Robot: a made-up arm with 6 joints.
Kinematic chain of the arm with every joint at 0, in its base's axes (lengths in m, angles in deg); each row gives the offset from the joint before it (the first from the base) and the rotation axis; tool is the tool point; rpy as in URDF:
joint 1: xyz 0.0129 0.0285 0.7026 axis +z
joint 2: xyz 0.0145 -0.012 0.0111 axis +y
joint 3: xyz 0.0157 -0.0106 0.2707 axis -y
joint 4: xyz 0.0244 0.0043 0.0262 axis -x
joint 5: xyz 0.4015 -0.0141 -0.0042 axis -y
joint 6: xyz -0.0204 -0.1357 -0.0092 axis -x
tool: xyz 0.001 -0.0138 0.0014 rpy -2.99 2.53 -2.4
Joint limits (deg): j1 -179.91..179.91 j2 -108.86..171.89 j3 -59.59..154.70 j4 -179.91..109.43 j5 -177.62..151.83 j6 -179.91..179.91
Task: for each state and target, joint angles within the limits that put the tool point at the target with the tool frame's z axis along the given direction. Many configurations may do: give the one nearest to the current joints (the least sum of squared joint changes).
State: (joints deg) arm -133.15 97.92 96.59 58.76 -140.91 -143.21
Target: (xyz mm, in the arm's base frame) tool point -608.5 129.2 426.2 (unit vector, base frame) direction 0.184 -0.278 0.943
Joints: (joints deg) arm -179.91 141.22 115.28 45.06 -144.83 -162.57
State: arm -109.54 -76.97 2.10 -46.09 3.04 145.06
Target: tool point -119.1 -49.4 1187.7 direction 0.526 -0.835 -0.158
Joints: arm -105.66 -51.07 4.36 -43.23 11.63 171.45
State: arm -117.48 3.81 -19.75 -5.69 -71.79 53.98
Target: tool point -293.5 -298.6 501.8 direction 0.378 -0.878 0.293
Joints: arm -115.18 48.26 -5.10 -43.78 -71.85 79.32
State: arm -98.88 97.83 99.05 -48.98 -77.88 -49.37
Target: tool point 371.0 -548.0 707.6 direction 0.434 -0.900 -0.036
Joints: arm -48.27 111.45 140.34 -58.00 -88.82 -37.42
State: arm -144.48 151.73 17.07 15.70 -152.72 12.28
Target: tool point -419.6 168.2 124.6 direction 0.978 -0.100 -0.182
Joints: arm -179.72 127.74 49.31 40.68 -177.62 43.87
